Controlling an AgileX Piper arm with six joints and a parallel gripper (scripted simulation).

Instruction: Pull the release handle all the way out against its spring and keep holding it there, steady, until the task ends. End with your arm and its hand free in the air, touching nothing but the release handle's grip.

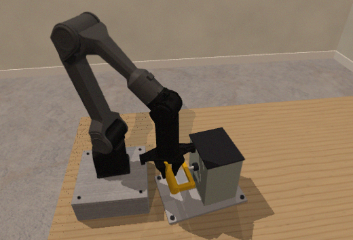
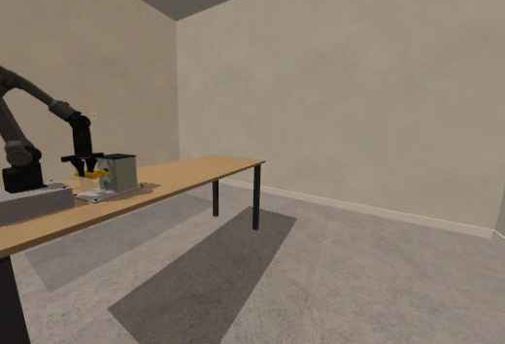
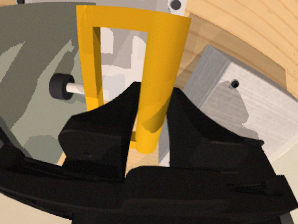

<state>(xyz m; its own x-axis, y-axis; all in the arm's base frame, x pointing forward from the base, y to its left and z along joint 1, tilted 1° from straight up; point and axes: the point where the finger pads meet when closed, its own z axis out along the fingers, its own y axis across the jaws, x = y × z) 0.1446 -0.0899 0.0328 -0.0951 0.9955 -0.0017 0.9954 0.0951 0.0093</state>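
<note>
The release handle lies 50 mm ahead of my hand and 10 mm to the left of it. From my hand the other things lie so: grey baseplate (100 mm below, 90 mm ahead, 10 mm to the left).
</note>
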